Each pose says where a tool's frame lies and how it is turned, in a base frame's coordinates. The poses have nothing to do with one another.
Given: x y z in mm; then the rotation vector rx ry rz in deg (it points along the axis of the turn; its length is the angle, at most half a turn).
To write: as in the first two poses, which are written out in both.
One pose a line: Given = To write
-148 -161 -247 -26.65 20.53 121.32 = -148 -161 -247 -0.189 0.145 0.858 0.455
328 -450 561 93.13 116.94 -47.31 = 328 -450 561 0.582 0.731 -0.296 0.201
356 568 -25 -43.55 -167.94 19.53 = 356 568 -25 -0.249 -0.961 0.112 0.047
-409 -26 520 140.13 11.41 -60.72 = -409 -26 520 0.890 0.072 -0.386 0.232
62 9 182 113.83 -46.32 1.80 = 62 9 182 0.814 -0.331 0.013 0.478
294 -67 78 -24.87 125.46 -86.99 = 294 -67 78 -0.157 0.791 -0.549 0.219
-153 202 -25 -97.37 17.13 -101.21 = -153 202 -25 -0.650 0.114 -0.675 0.330
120 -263 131 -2.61 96.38 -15.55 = 120 -263 131 -0.020 0.743 -0.120 0.658
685 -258 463 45.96 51.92 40.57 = 685 -258 463 0.369 0.417 0.326 0.764
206 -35 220 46.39 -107.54 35.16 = 206 -35 220 0.332 -0.770 0.252 0.483
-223 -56 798 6.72 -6.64 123.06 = -223 -56 798 0.048 -0.047 0.878 0.474
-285 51 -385 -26.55 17.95 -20.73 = -285 51 -385 -0.227 0.154 -0.178 0.945
